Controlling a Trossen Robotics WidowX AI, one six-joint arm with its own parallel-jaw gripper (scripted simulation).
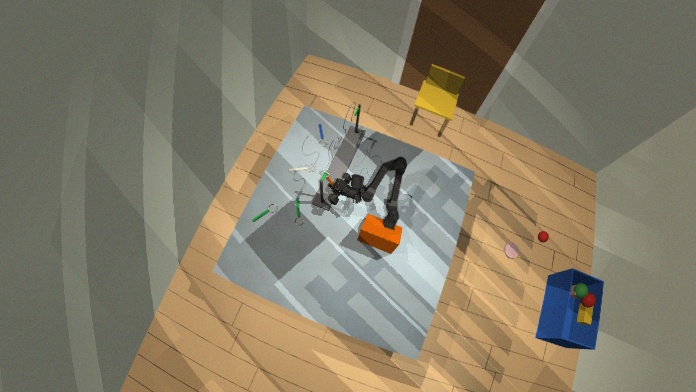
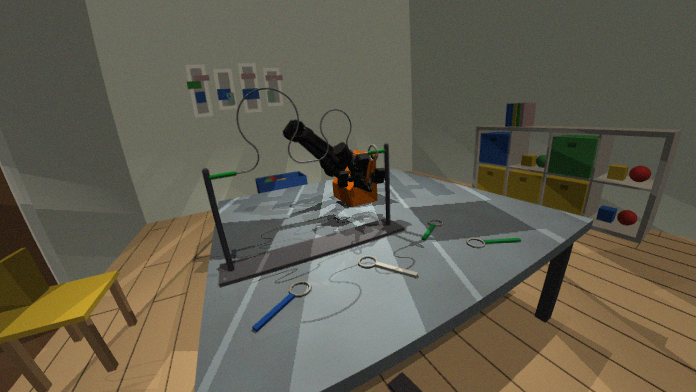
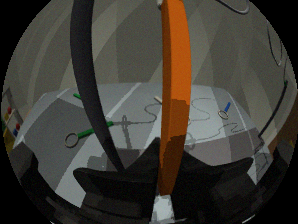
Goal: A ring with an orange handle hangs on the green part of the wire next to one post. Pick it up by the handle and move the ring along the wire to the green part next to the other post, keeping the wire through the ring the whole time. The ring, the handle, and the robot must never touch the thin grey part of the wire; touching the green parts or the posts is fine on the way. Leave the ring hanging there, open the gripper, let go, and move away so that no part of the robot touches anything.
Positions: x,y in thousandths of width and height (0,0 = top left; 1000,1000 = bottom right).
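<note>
Gripper (image 2: 532,489), also visible as the gripper (image 3: 539,632), holding a ring.
</note>
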